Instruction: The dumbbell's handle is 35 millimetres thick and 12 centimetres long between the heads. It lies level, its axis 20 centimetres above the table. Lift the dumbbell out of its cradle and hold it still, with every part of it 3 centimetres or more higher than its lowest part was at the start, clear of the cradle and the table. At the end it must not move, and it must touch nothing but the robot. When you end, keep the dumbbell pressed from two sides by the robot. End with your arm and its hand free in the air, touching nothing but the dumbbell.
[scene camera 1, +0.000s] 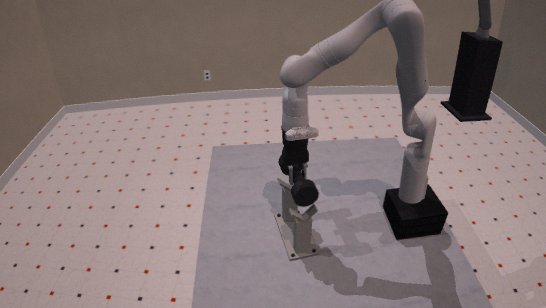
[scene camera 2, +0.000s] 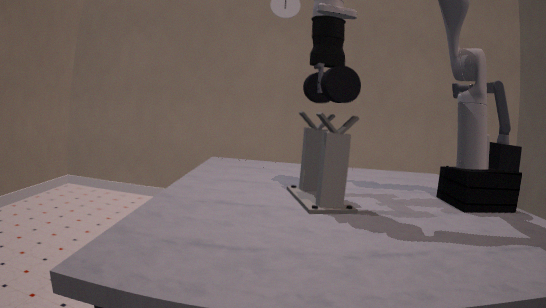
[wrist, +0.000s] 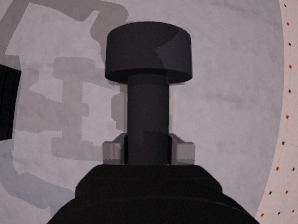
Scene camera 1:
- gripper: 297, 181
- black dumbbell: 304, 192
